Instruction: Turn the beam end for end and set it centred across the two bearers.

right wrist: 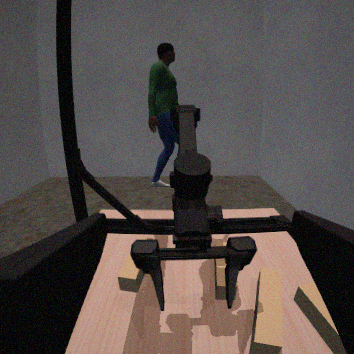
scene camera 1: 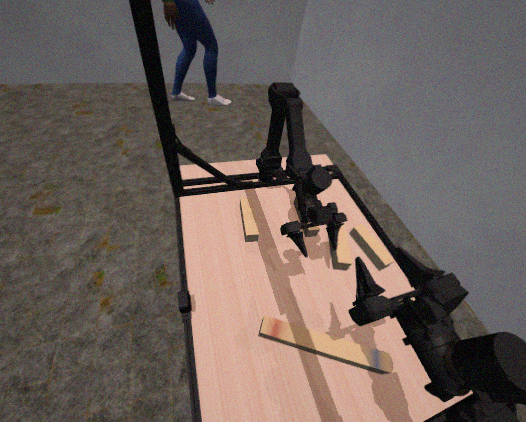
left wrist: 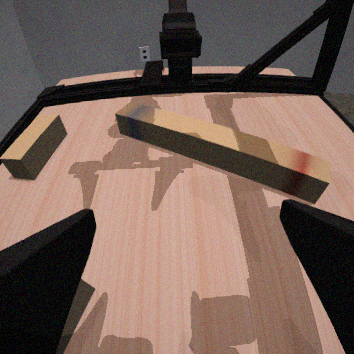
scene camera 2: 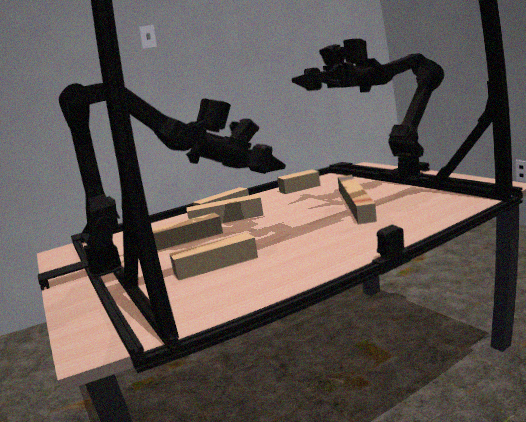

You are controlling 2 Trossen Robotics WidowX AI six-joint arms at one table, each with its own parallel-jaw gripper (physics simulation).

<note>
My left gripper is open, holding nothing. Also in view: a beam. My right gripper is open and holds nothing.
My left gripper also shows in the right wrist view, in scene camera 1 and in the left wrist view. My right gripper also shows in the right wrist view and in scene camera 2.
</note>
